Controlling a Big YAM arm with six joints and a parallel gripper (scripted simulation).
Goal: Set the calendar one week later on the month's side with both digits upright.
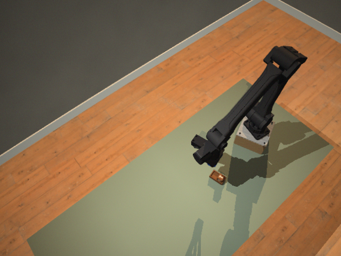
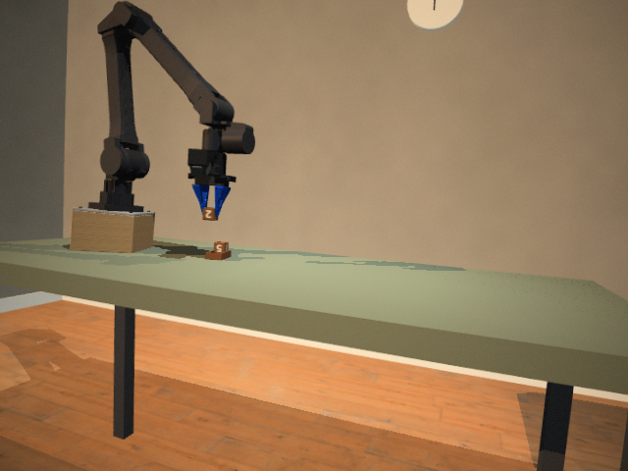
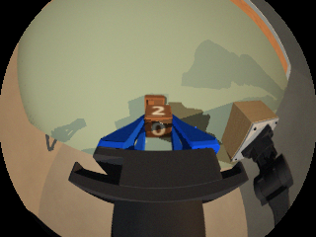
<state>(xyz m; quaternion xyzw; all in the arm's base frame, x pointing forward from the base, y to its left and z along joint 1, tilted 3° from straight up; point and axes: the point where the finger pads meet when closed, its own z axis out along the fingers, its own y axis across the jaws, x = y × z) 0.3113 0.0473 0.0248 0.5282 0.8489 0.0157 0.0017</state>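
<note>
Right now my hand is 20 mm past the brown tray, 50 mm to the right of it and 110 mm above it. The rest, counted from my hand: brown digit cube: right at my hand.
</note>
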